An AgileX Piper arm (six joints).
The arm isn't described. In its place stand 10 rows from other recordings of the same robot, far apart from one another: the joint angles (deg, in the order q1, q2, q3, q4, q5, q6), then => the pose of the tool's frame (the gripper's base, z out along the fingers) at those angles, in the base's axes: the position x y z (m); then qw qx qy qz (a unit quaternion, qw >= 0).
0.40, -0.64, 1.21, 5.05, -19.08, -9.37 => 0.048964 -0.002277 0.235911 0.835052 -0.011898 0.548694 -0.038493
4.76, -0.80, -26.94, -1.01, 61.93, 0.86 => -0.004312 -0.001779 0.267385 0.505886 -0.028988 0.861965 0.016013
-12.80, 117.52, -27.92, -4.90, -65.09, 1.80 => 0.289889 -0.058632 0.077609 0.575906 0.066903 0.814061 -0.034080
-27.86, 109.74, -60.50, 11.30, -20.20, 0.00 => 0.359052 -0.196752 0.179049 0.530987 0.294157 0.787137 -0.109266
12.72, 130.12, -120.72, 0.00, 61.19, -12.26 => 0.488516 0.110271 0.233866 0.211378 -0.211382 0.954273 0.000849
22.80, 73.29, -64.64, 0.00, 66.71, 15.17 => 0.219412 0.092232 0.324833 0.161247 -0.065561 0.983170 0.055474
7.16, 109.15, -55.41, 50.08, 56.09, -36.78 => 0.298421 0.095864 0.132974 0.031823 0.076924 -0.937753 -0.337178
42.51, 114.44, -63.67, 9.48, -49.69, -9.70 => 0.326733 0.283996 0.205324 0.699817 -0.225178 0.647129 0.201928
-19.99, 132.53, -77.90, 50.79, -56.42, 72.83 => 0.419369 -0.215064 0.120884 0.631566 0.727265 0.106020 0.246919
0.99, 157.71, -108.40, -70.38, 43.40, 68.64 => 0.504308 -0.050189 -0.026269 0.244177 0.113622 0.907423 -0.322569
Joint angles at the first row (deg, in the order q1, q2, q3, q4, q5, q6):
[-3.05, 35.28, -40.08, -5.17, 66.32, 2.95]
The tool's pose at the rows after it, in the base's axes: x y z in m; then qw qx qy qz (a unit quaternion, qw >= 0):
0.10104 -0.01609 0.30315 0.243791 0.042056 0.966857 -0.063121
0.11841 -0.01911 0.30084 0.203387 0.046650 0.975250 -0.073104
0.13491 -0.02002 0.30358 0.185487 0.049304 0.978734 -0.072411
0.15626 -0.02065 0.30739 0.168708 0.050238 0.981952 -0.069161
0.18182 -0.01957 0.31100 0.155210 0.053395 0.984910 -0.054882
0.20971 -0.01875 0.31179 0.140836 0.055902 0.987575 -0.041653
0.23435 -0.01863 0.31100 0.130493 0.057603 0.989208 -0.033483
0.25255 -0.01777 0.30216 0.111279 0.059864 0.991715 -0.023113
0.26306 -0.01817 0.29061 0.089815 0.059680 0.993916 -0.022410
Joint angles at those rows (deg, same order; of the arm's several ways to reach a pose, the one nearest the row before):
[-3.04, 40.74, -41.27, -7.33, 67.25, 3.07]
[-3.04, 46.36, -43.04, -8.71, 68.21, 3.99]
[-3.05, 50.89, -45.64, -8.71, 68.41, 4.40]
[-3.05, 56.32, -49.26, -8.36, 68.56, 4.54]
[-3.05, 62.34, -53.70, -6.70, 68.56, 4.63]
[-3.04, 68.70, -58.40, -5.14, 68.56, 4.64]
[-3.04, 74.12, -62.64, -4.17, 68.56, 4.64]
[-3.05, 78.57, -64.77, -2.93, 68.45, 4.63]
[-3.04, 81.66, -65.28, -2.83, 68.34, 4.64]

